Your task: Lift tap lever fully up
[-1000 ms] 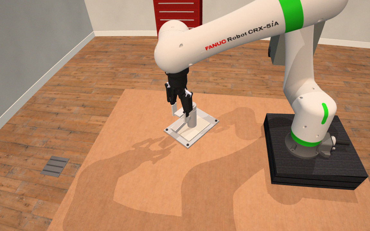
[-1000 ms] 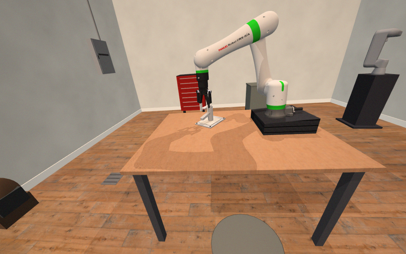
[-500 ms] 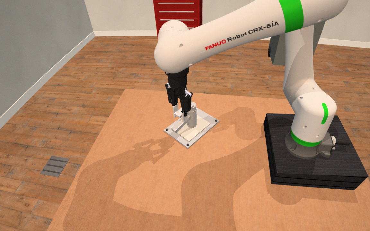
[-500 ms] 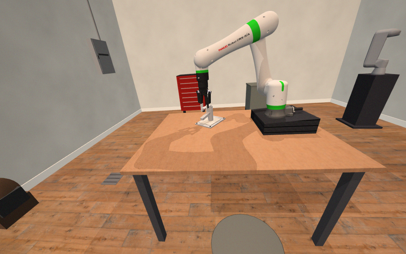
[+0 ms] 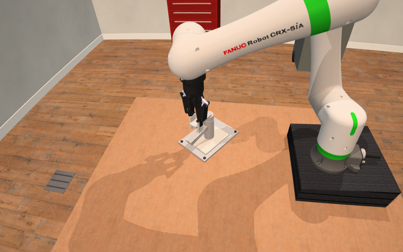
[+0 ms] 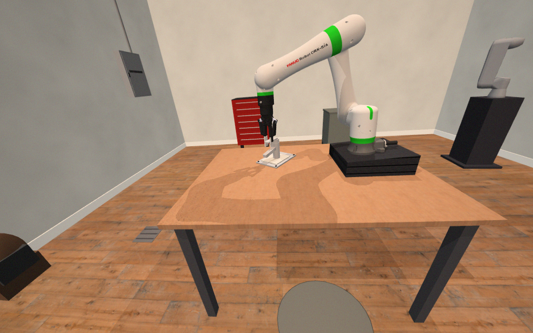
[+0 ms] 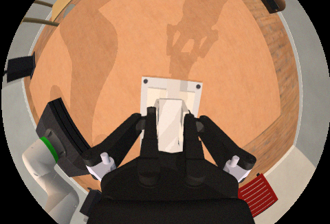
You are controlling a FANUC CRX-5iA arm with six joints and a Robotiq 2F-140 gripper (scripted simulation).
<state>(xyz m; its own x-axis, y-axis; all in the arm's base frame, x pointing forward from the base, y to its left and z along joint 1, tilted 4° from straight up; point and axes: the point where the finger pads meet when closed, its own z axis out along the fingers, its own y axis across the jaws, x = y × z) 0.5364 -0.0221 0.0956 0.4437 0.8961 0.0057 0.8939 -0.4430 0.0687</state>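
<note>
The lever is 10 mm behind my hand and 30 mm to the right of it. Also, from my hand: tap 20 mm behind, 50 mm to the right, 50 mm below.
</note>
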